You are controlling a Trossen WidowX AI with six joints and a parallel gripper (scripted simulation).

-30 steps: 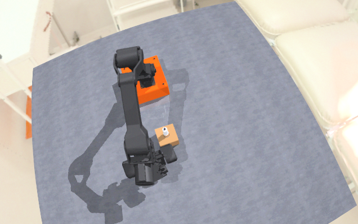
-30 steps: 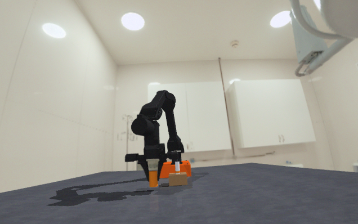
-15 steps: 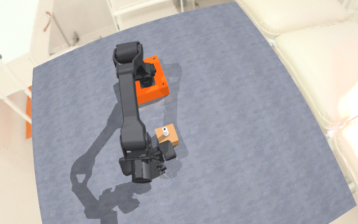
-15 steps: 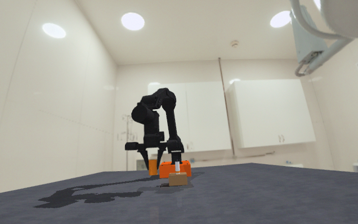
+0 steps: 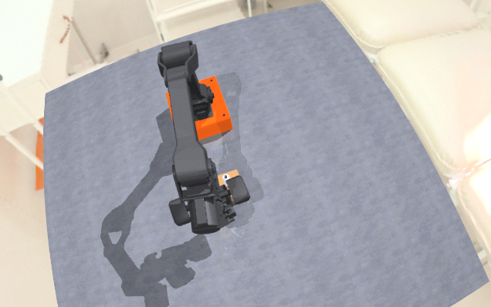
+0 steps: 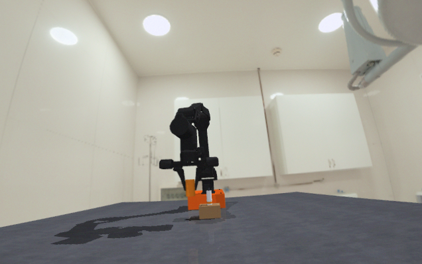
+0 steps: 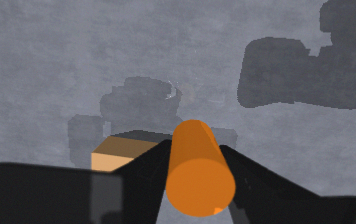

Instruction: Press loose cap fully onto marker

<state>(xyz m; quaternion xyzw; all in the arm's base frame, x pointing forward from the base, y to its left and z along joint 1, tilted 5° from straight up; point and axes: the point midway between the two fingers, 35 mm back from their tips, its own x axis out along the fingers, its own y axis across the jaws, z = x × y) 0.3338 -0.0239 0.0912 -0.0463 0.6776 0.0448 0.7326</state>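
My gripper tip is 90 mm past the white marker, 50 mm to the right of it and 20 mm above it. Round my gripper tip: orange cap (10 mm above); then tan holder block (90 mm behind, 50 mm to the left, 80 mm below).
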